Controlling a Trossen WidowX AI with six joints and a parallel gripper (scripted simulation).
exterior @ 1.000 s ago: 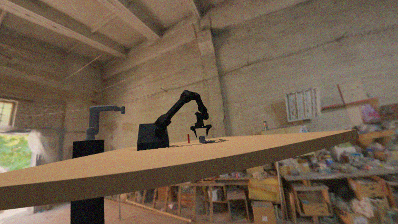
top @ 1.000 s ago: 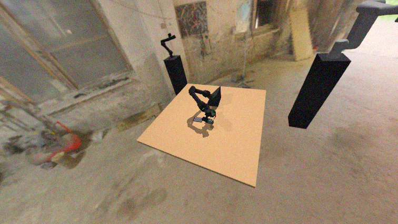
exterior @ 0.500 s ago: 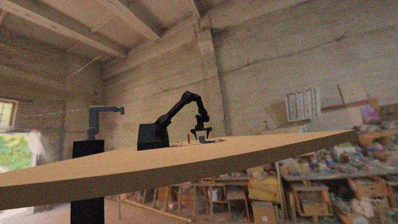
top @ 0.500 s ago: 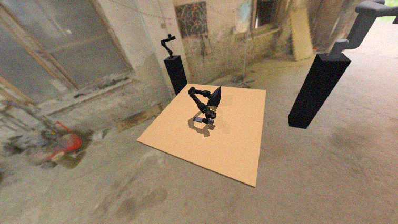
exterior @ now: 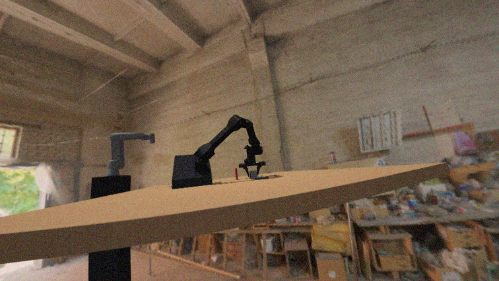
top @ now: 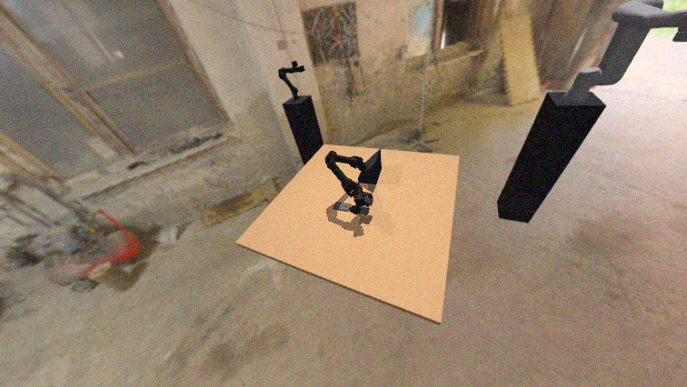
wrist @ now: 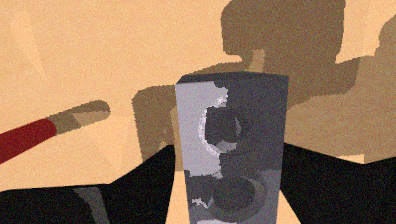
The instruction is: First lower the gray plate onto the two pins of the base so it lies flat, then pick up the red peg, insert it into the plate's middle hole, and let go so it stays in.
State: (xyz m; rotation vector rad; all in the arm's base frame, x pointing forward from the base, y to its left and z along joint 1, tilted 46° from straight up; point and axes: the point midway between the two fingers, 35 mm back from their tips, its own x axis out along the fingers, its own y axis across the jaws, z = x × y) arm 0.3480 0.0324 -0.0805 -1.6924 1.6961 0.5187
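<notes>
The dark base is 10 mm behind my gripper tip and 150 mm to the right of it. The rest, counted from my gripper tip: red peg: 110 mm behind, 40 mm to the left, 30 mm above; gray plate: 30 mm above.
</notes>
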